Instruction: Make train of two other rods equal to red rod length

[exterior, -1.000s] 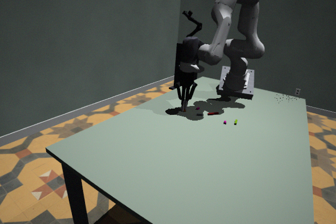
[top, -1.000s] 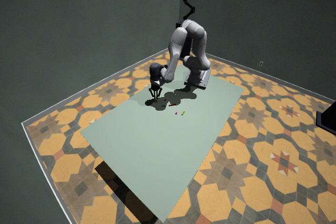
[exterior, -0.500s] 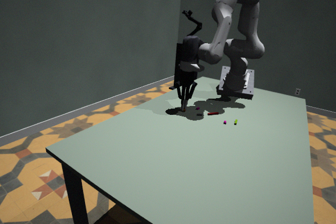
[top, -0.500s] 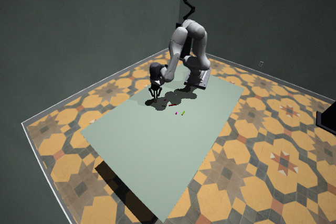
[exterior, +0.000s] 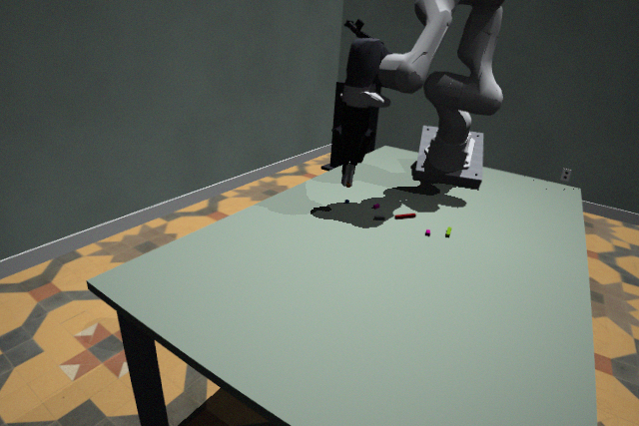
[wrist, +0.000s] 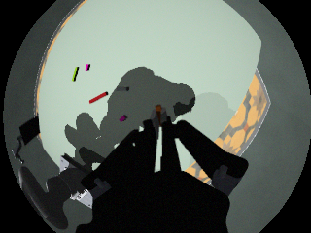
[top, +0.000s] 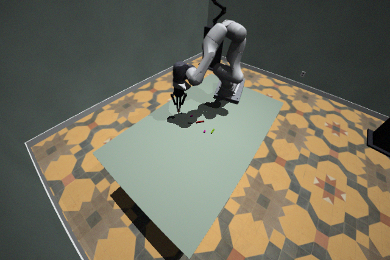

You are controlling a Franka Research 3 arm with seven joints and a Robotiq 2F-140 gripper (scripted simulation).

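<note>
Now: hand 110 mm above the blue rod, 60 mm past it and 30 mm to the left of it. Round my hand: red rod: 160 mm to the left, 110 mm below, 90 mm behind; then grey rod: 110 mm to the left, 110 mm below, 30 mm behind; then orange rod: 30 mm below.
</note>
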